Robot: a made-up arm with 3 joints.
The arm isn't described. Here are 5 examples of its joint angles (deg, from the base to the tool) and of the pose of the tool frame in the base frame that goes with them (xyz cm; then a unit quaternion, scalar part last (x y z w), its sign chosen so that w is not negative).
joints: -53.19 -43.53 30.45
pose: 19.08 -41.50 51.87 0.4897 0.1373 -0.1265 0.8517
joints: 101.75 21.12 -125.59
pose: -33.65 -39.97 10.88 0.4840 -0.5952 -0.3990 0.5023
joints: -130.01 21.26 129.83
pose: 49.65 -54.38 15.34 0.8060 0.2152 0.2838 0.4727
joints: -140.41 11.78 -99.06
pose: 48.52 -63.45 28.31 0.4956 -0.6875 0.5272 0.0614
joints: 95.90 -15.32 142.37
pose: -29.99 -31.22 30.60 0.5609 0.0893 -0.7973 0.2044
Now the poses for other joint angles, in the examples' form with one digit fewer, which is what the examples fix.
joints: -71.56 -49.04 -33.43
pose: 13.7 -38.6 56.7 0.359 0.441 -0.642 0.514
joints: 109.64 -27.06 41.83
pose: -15.2 -42.0 38.7 -0.262 -0.502 0.737 0.370
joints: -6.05 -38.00 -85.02
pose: -5.8 -30.5 64.7 0.227 0.252 -0.664 0.666
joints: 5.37 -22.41 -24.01
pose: -2.8 -35.7 65.9 0.185 0.005 -0.174 0.967
